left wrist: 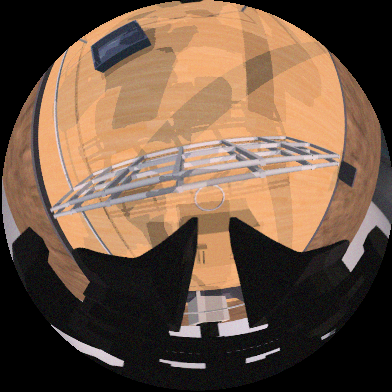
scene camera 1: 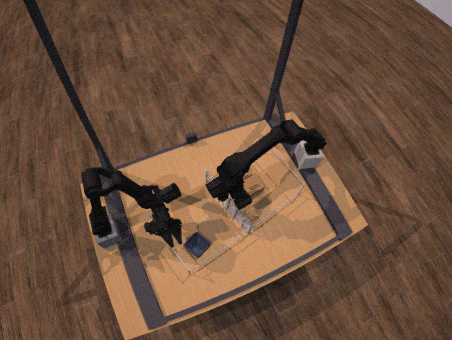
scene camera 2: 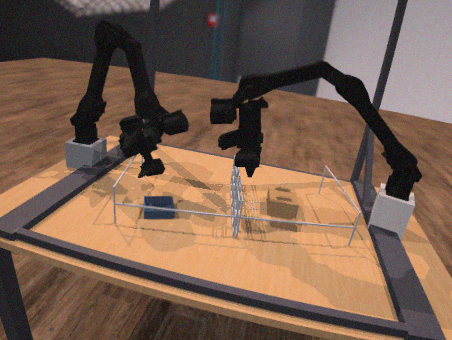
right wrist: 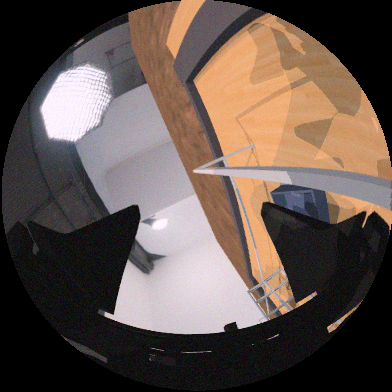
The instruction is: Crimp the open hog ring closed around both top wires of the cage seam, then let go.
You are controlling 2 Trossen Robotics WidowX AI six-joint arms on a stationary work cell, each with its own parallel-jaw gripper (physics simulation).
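Places are measured from the left arm's base along level axes (x ahead, y left, z up), in metres.
Where they show: left gripper, fingertip midpoint: (left wrist: pixel 213 222) (scene camera 1: pixel 233 191) (scene camera 2: pixel 250 175); right gripper, fingertip midpoint: (scene camera 1: pixel 176 245) (scene camera 2: pixel 132 163) (right wrist: pixel 201 209); left arm's base, origin of the base link: (left wrist: pixel 208 322) (scene camera 1: pixel 311 149) (scene camera 2: pixel 397 193); right arm's base, origin of the base link: (scene camera 1: pixel 103 228) (scene camera 2: pixel 86 140).
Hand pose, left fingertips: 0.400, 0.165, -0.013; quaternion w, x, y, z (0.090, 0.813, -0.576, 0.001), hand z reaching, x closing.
Observation:
Things, the pixels of their top centre, and the offset from my left fingertips, as dx, dy, dz.
- cage seam panel, middle of its top: (left wrist: pixel 186 181) (scene camera 2: pixel 238 174) (scene camera 1: pixel 228 197) +0.025, +0.027, +0.003
- thin pale hog ring, middle of its top: (left wrist: pixel 209 198) -0.030, -0.026, -0.100
- dark blue tray, middle of its top: (right wrist: pixel 296 220) (left wrist: pixel 114 39) (scene camera 2: pixel 158 203) (scene camera 1: pixel 197 244) +0.174, +0.188, -0.077
- tan block, middle of its top: (left wrist: pixel 223 254) (scene camera 2: pixel 283 192) (scene camera 1: pixel 250 180) -0.091, -0.065, -0.049
- thin raised wire rail, middle of its top: (scene camera 2: pixel 299 222) -0.182, +0.084, -0.042
The cage seam panel (scene camera 1: pixel 242 220) (scene camera 2: pixel 236 200) (left wrist: pixel 179 172), a grey wire grid, stands upright mid-table with its two top wires side by side. In the left wrist view the thin pale hog ring (left wrist: pixel 195 198) shows as a round outline, its upper edge meeting the nearer top wire; no part shows over the wires, and whether it encircles either is unclear. My left gripper (scene camera 2: pixel 251 173) (left wrist: pixel 213 222) is partly open and empty, above the panel and beside it; the ring shows beyond its fingertips. My right gripper (scene camera 1: pixel 177 244) (scene camera 2: pixel 151 172) (right wrist: pixel 201 209) is wide open and empty, away from the seam.
A dark blue tray (scene camera 1: pixel 191 251) (scene camera 2: pixel 160 215) (left wrist: pixel 120 59) lies on the table nearer my right gripper. A tan block (scene camera 2: pixel 283 206) stands right of the panel in scene camera 2. A thin raised wire rail (scene camera 2: pixel 300 222) runs across both sides of the panel.

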